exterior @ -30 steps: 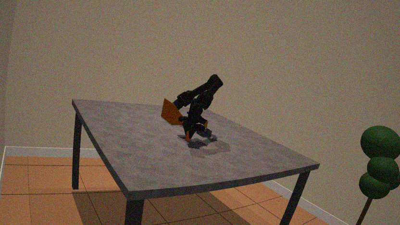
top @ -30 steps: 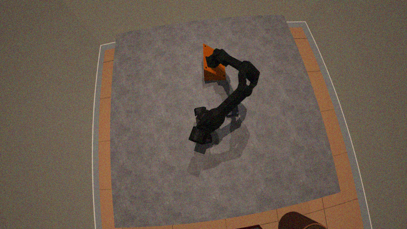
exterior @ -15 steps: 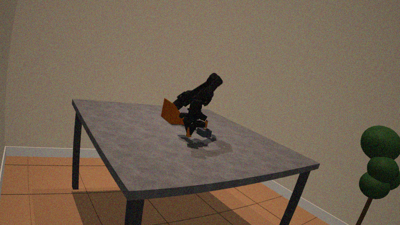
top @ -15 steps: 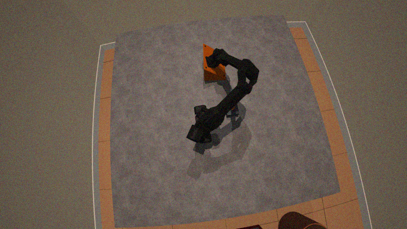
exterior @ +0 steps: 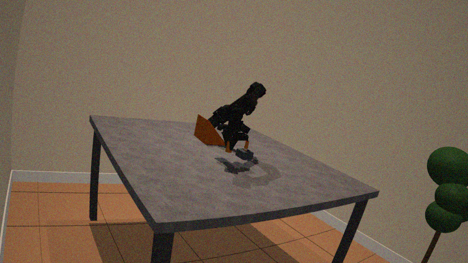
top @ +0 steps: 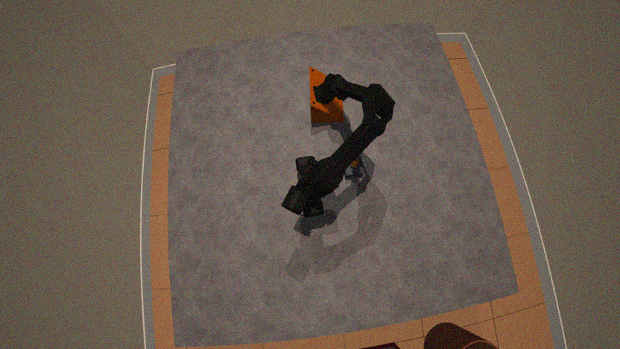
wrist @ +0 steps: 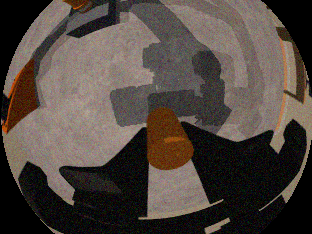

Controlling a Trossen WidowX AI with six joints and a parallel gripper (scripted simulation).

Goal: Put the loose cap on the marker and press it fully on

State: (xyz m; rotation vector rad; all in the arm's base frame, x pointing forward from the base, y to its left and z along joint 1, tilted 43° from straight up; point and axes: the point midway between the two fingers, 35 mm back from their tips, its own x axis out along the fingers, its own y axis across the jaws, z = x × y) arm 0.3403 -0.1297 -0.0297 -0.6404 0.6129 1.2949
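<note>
My gripper tip is now 70 mm past the dark grey holder block, 180 mm to the right of it and 50 mm above it. From my gripper tip the other things lie so: orange cap 10 mm above.
</note>
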